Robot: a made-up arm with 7 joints.
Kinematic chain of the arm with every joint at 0, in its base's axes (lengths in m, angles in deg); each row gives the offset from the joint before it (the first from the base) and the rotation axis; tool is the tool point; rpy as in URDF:
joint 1: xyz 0 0 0.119 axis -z
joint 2: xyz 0 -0.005 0.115 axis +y
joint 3: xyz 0 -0.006 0.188 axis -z
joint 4: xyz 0 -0.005 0.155 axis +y
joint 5: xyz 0 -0.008 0.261 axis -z
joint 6: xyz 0 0 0.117 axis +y
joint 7: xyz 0 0 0.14 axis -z
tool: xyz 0 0 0 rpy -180 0 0
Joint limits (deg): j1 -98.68..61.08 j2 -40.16..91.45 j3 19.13..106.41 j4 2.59..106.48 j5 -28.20..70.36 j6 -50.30..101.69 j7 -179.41..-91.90
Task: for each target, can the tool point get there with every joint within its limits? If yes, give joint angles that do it. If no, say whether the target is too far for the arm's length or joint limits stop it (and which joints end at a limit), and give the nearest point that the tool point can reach.
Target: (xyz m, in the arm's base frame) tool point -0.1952 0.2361 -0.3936
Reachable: no: joint limits stop it (at a limit: joint 1, joint 2, joint 3, joint 5, joint 6) | nearest point 0.0376 0.2836 -0.2418 | short by 0.282 m
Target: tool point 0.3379 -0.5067 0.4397
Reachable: yes | joints 28.91 21.15 33.75 90.31 31.09 -22.93 -119.85
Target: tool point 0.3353 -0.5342 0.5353
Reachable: yes | joints 5.29 63.87 98.96 74.32 60.36 5.31 -139.53
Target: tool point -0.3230 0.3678 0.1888
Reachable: no: joint limits stop it (at a limit: joint 1, joint 2, joint 3, joint 5, joint 6) | nearest point -0.4110 0.1426 0.2599 | short by 0.252 m
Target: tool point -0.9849 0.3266 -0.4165
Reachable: no: too far | nearest point -0.4949 0.0633 0.2216 | short by 0.847 m
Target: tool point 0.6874 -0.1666 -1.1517
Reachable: no: too far | nearest point 0.4747 -0.1150 -0.2533 | short by 0.925 m
